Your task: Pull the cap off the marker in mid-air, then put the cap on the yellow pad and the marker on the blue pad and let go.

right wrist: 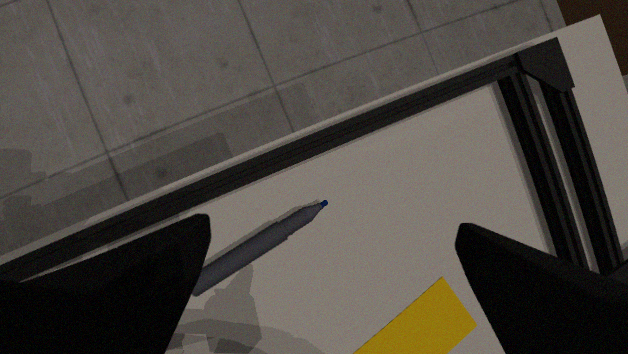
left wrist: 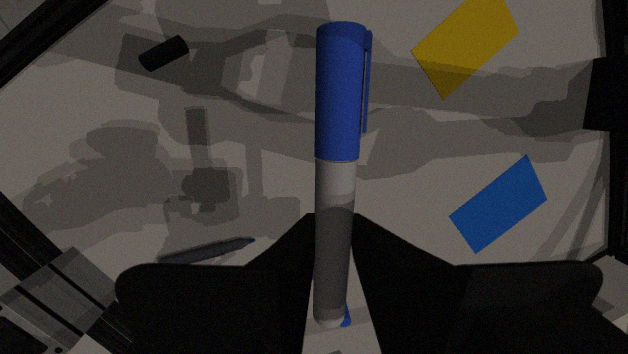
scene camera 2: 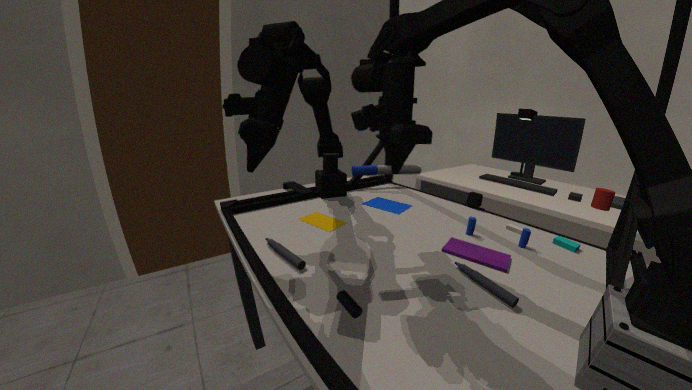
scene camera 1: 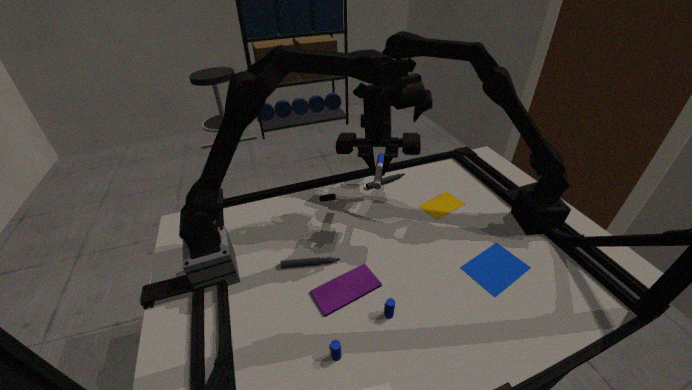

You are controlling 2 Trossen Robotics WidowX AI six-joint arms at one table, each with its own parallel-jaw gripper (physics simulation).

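Seen in the pictures: left gripper, between the fingertips: (left wrist: 332,221) (scene camera 2: 393,172) (scene camera 1: 378,174); right gripper, between the fingertips: (right wrist: 335,231) (scene camera 2: 253,164) (scene camera 1: 399,122); left arm's base, origin of its link: (left wrist: 12,341) (scene camera 2: 662,323) (scene camera 1: 205,245); right arm's base, origin of its link: (scene camera 2: 330,172) (scene camera 1: 544,198).
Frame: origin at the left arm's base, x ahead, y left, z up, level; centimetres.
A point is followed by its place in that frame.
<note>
My left gripper (scene camera 1: 378,169) @[x 42.8, y -2.1, z 8.4 cm] (scene camera 2: 396,169) @[x 42.8, y -2.1, z 8.4 cm] (left wrist: 332,221) @[x 42.8, y -2.1, z 8.4 cm] is shut on the grey body of the marker (scene camera 1: 378,176) @[x 41.3, y -4.5, z 9.9 cm] (scene camera 2: 412,169) @[x 40.0, y -4.7, z 9.3 cm] (left wrist: 334,240) @[x 42.6, y -2.1, z 9.9 cm], high above the table. The blue cap (scene camera 1: 381,159) @[x 45.7, y 2.2, z 9.7 cm] (scene camera 2: 364,170) @[x 45.3, y 3.6, z 9.1 cm] (left wrist: 339,95) @[x 45.8, y 3.0, z 9.8 cm] sits on the marker's far end, clear of the fingers. My right gripper (scene camera 2: 252,167) @[x 61.3, y 19.3, z 9.8 cm] (right wrist: 335,231) @[x 61.3, y 19.3, z 9.8 cm] is open and empty in the air, apart from the marker; in scene camera 1 it is partly hidden behind the left arm. The yellow pad (scene camera 1: 442,205) @[x 66.3, y -1.2, z -9.9 cm] (scene camera 2: 320,221) @[x 66.3, y -0.2, z -9.9 cm] (left wrist: 465,45) @[x 65.9, y -1.3, z -9.9 cm] (right wrist: 425,320) @[x 68.0, y 0.6, z -9.9 cm] and the blue pad (scene camera 1: 495,270) @[x 63.0, y -27.2, z -9.9 cm] (scene camera 2: 387,205) @[x 63.1, y -26.1, z -9.9 cm] (left wrist: 500,205) @[x 63.8, y -26.2, z -9.9 cm] lie flat and bare.
Two grey pens (scene camera 1: 309,262) @[x 21.9, y -7.1, z -8.3 cm] (scene camera 2: 285,254) @[x 53.8, y 17.2, z -8.3 cm] lie on the table. A black cylinder (scene camera 1: 327,197) @[x 34.9, y 15.1, z -8.2 cm] (scene camera 2: 349,304) @[x 34.3, y 16.4, z -8.0 cm] (left wrist: 163,53) @[x 35.4, y 15.4, z -7.9 cm], a purple block (scene camera 1: 346,290) @[x 27.2, y -17.7, z -9.1 cm] (scene camera 2: 476,254) @[x 27.1, y -15.7, z -9.1 cm], two upright blue cylinders (scene camera 1: 389,308) @[x 32.7, y -27.3, z -6.0 cm] (scene camera 1: 335,350) @[x 19.4, y -31.1, z -5.7 cm] and a teal block (scene camera 2: 566,244) @[x 9.6, y -38.4, z -8.7 cm] are there too. Dark rails edge the table.
</note>
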